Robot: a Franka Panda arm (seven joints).
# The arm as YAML. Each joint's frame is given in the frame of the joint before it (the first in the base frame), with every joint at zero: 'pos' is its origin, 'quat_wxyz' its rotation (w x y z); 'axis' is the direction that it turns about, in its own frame. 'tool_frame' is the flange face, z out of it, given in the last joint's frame.
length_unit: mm
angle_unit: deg
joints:
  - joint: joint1
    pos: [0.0, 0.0, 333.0]
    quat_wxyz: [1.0, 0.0, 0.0, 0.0]
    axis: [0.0, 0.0, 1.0]
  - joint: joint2
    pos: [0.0, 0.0, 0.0]
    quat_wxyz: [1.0, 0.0, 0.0, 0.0]
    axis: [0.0, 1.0, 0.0]
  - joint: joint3
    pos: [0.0, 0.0, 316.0]
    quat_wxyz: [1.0, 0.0, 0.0, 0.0]
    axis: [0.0, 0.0, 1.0]
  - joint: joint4
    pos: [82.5, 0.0, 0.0]
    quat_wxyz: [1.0, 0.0, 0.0, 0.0]
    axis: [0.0, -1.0, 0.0]
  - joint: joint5
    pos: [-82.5, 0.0, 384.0]
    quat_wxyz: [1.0, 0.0, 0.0, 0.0]
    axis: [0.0, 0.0, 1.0]
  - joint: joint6
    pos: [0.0, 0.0, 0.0]
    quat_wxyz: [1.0, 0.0, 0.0, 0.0]
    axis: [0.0, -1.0, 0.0]
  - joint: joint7
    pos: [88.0, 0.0, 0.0]
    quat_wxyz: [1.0, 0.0, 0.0, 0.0]
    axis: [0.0, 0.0, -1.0]
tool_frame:
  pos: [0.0, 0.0, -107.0]
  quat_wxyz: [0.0, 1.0, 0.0, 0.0]
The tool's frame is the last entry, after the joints.
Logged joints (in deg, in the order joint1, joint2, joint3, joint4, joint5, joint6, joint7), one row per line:
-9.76 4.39 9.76 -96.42 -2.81 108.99 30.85
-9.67 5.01 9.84 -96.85 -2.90 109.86 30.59
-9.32 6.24 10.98 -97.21 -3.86 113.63 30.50
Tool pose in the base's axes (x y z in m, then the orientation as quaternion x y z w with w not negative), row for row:
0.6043 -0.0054 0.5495 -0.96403 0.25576 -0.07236 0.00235
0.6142 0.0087 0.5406 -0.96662 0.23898 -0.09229 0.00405
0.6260 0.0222 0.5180 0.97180 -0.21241 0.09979 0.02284
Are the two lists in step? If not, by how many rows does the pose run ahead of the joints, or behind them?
The pose runs 1 row ahead of the joints: the pose in row i belongs to the joints in row i + 1.
